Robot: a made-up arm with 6 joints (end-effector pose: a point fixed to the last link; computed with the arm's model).
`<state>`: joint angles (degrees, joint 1 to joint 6).
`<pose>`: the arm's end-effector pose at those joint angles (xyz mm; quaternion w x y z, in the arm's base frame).
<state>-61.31 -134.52 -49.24 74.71 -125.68 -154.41</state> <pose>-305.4 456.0 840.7 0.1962 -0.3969 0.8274 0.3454</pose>
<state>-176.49 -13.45 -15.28 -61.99 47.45 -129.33</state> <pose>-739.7 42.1 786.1 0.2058 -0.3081 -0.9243 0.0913</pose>
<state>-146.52 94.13 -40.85 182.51 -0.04 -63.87</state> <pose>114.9 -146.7 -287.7 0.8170 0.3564 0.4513 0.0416</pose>
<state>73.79 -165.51 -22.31 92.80 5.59 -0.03</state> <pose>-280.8 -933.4 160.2 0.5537 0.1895 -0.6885 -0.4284</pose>
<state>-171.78 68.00 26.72 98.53 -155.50 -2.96</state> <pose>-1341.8 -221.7 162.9 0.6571 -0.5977 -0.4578 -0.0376</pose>
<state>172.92 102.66 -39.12 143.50 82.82 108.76</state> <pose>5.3 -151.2 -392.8 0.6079 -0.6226 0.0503 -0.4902</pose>
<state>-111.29 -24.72 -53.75 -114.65 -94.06 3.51</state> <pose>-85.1 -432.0 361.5 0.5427 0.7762 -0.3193 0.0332</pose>
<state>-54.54 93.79 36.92 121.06 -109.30 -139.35</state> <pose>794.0 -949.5 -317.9 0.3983 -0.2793 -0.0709 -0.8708</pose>
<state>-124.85 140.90 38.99 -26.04 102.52 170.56</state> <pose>-209.8 -9.1 -951.9 0.0055 0.2572 -0.9655 0.0397</pose>
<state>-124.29 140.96 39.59 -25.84 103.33 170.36</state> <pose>-214.5 -17.6 -954.8 0.0149 0.2644 -0.9632 0.0466</pose>
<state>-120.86 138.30 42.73 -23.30 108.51 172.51</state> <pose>-275.9 -128.9 -958.3 0.0964 0.3154 -0.9407 0.0794</pose>
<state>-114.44 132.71 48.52 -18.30 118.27 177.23</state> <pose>-361.7 -369.2 -928.7 0.2507 0.3861 -0.8747 0.1518</pose>
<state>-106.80 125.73 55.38 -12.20 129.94 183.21</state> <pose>-394.3 -677.5 -830.7 0.4197 0.4189 -0.7626 0.2583</pose>
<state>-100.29 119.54 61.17 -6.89 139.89 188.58</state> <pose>-357.2 -934.3 -693.0 0.5378 0.3999 -0.6474 0.3629</pose>
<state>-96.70 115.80 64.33 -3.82 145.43 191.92</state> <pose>-312.4 -1069.2 -592.1 0.5908 0.3692 -0.5786 0.4242</pose>
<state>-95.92 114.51 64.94 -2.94 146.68 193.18</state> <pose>-301.1 -1104.1 -559.3 0.6039 0.3573 -0.5623 0.4375</pose>
